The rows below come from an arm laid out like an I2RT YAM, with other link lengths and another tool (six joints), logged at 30 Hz.
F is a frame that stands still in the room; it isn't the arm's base.
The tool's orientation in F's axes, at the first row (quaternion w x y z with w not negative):
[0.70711 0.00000 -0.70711 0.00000]
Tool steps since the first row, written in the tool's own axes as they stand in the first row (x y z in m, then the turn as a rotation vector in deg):
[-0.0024 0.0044 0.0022 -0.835 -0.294 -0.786]
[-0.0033 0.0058 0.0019 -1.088 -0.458 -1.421]
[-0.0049 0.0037 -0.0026 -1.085 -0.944 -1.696]
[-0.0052 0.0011 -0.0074 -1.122 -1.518 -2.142]
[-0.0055 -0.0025 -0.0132 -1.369 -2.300 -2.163]
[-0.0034 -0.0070 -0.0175 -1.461 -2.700 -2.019]
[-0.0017 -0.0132 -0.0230 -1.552 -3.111 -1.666]
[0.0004 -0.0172 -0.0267 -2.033 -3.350 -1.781]
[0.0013 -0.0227 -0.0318 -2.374 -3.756 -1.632]
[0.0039 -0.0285 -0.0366 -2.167 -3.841 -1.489]
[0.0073 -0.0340 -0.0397 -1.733 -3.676 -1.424]
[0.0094 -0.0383 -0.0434 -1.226 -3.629 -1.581]
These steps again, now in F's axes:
[-0.0022 0.0044 -0.0024 0.786 -0.294 -0.835]
[-0.0019 0.0058 -0.0033 1.421 -0.458 -1.088]
[0.0026 0.0037 -0.0049 1.696 -0.944 -1.085]
[0.0074 0.0011 -0.0052 2.142 -1.518 -1.122]
[0.0132 -0.0025 -0.0055 2.163 -2.300 -1.369]
[0.0175 -0.0070 -0.0034 2.019 -2.700 -1.461]
[0.0230 -0.0132 -0.0017 1.666 -3.111 -1.552]
[0.0267 -0.0172 0.0004 1.781 -3.350 -2.033]
[0.0318 -0.0227 0.0013 1.632 -3.756 -2.374]
[0.0366 -0.0285 0.0039 1.489 -3.841 -2.167]
[0.0397 -0.0340 0.0073 1.424 -3.676 -1.733]
[0.0434 -0.0383 0.0094 1.581 -3.629 -1.226]

